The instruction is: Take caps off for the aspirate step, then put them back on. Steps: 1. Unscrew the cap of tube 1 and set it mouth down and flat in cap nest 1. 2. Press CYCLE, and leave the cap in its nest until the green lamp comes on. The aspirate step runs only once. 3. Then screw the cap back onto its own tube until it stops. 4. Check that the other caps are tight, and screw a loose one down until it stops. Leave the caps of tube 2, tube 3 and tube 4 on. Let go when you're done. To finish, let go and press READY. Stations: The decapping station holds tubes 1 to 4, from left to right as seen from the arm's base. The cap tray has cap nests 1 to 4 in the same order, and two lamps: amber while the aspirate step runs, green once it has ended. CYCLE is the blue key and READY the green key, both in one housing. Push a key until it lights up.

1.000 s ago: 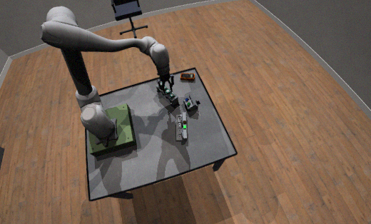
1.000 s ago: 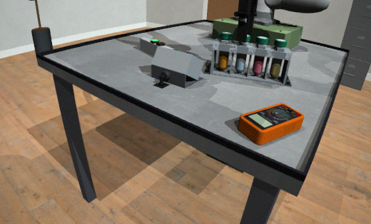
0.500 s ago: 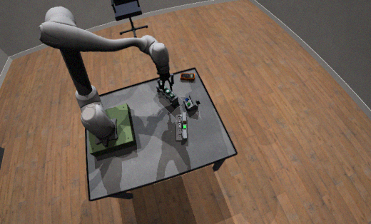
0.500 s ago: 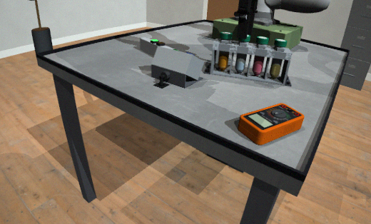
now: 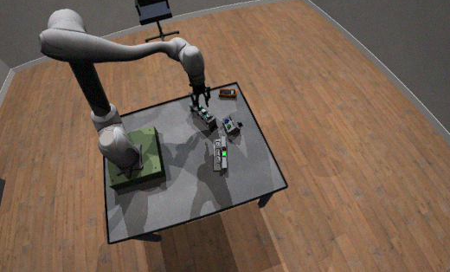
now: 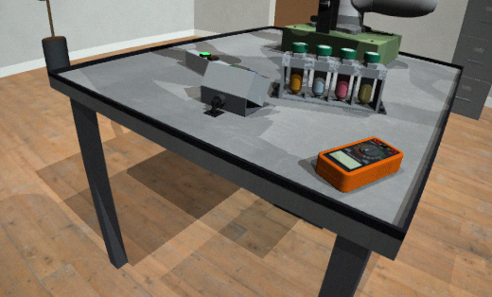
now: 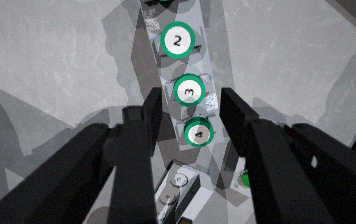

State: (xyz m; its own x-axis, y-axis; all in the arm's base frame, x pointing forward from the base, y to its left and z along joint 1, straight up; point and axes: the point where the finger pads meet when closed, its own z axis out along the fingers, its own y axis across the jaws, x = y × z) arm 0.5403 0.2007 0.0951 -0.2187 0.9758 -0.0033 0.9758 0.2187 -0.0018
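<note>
My gripper is now 130 mm to the left of the green key, 130 mm short of it and 120 mm above it. Round my hand: grey key housing 150 mm ahead, 130 mm below, 110 mm to the right; table edge 340 mm ahead, 180 mm below, 160 mm to the right; blue key 130 mm ahead, 120 mm below, 90 mm to the right.
</note>
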